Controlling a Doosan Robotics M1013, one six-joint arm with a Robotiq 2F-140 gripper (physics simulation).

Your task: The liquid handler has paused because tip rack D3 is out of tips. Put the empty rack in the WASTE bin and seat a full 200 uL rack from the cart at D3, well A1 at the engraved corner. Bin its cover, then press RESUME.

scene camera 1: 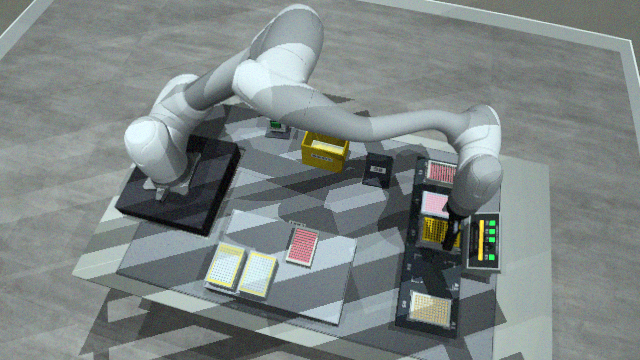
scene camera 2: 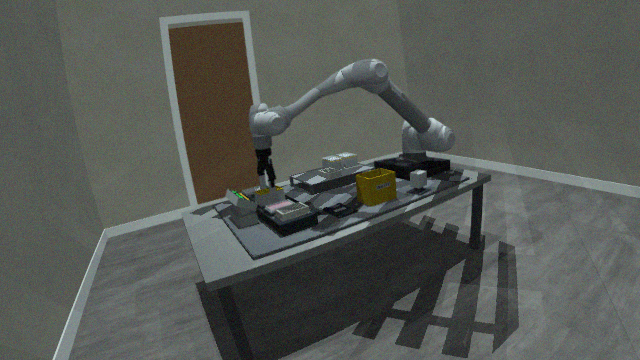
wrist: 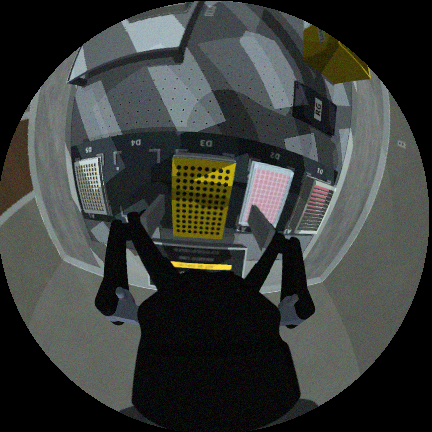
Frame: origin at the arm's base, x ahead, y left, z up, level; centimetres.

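Where they show: gripper, fingertip midpoint: (scene camera 1: 444,229) (scene camera 2: 268,191) (wrist: 207,208); arm's base, link origin: (scene camera 1: 173,172) (scene camera 2: 414,160).
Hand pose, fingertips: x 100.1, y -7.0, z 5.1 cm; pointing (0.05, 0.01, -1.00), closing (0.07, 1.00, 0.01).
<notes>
Things, the pixels of their top centre, and the offset from my fingertips. "*": a spot on its surface instead. Level surfaces: height alone.
- empty yellow tip rack, top centre: (wrist: 199,203) (scene camera 1: 441,231) (scene camera 2: 268,189) dz +0.4, dx -0.9, dy -1.1 cm
- raised cart top, surface height: dz -5.4 cm
- yellow WASTE bin, top centre: (scene camera 1: 326,137) (scene camera 2: 375,173) dz +2.2, dx -45.0, dy +27.8 cm
- pink plate, top centre: (wrist: 267,199) (scene camera 1: 440,204) (scene camera 2: 280,204) dz -4.3, dx -0.3, dy +11.2 cm
- red-tipped rack, top centre: (wrist: 316,210) (scene camera 1: 444,172) (scene camera 2: 291,207) dz -2.6, dx +0.3, dy +23.6 cm
- tan rack, top centre: (wrist: 88,188) (scene camera 1: 430,309) (scene camera 2: 253,189) dz -4.3, dx -2.1, dy -25.9 cm
- screen, surface spot: (scene camera 1: 482,242) * dz +0.8, dx +12.6, dy -2.8 cm
- black RG tile, top centre: (wrist: 319,108) (scene camera 1: 378,168) (scene camera 2: 339,208) dz -9.9, dx -23.6, dy +25.1 cm
- small white box, top centre: (scene camera 1: 276,114) (scene camera 2: 418,172) dz -0.9, dx -66.7, dy +37.4 cm
The empty yellow tip rack (scene camera 1: 434,230) (scene camera 2: 270,197) (wrist: 202,195) sits at D3 on the dark deck, its holes dark. My gripper (scene camera 1: 451,237) (scene camera 2: 267,183) (wrist: 207,208) is open and empty, pointing down low over the D3 end nearest the screen. In the wrist view one finger shows on the D4 side and the other over the D2 plate's edge. Two pale racks with yellow rims (scene camera 1: 226,266) (scene camera 1: 257,274) stand on the raised cart top (scene camera 1: 320,295) (scene camera 2: 310,183). The yellow WASTE bin (scene camera 1: 325,159) (scene camera 2: 376,189) (wrist: 332,60) holds something pale. I cannot make out the covers or the A1 corners.
A pink plate (scene camera 1: 434,204) (wrist: 270,187) sits at D2, a red-tipped rack (scene camera 1: 441,172) (wrist: 315,207) at D1, a tan rack (scene camera 1: 430,310) (wrist: 91,186) at D5. A screen (scene camera 1: 482,242) stands behind D3. A black RG tile (scene camera 1: 377,170) (wrist: 314,107) and small white box (scene camera 2: 418,179) flank the bin.
</notes>
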